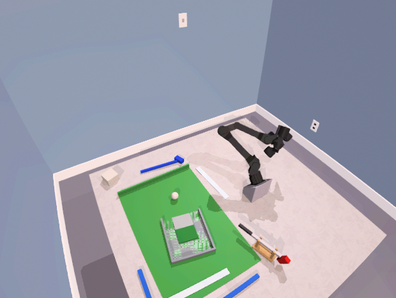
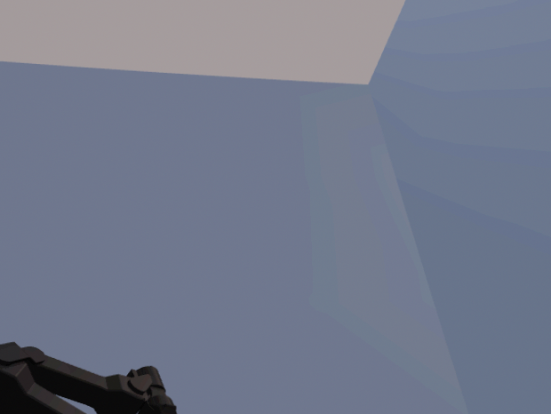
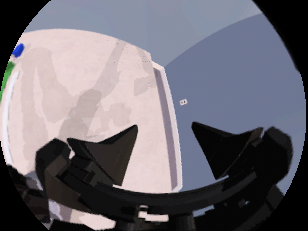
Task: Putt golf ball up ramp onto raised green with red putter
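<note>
My gripper tip is now 45 cm short of the red putter, 45 cm to the right of it and 11 cm above it. Also, from my gripper tip: blue putter (66 cm ahead, 32 cm to the right, 15 cm below); wooden stand (45 cm ahead, 46 cm to the left, 13 cm below); white golf ball (70 cm ahead, 4 cm to the right, 14 cm below).
</note>
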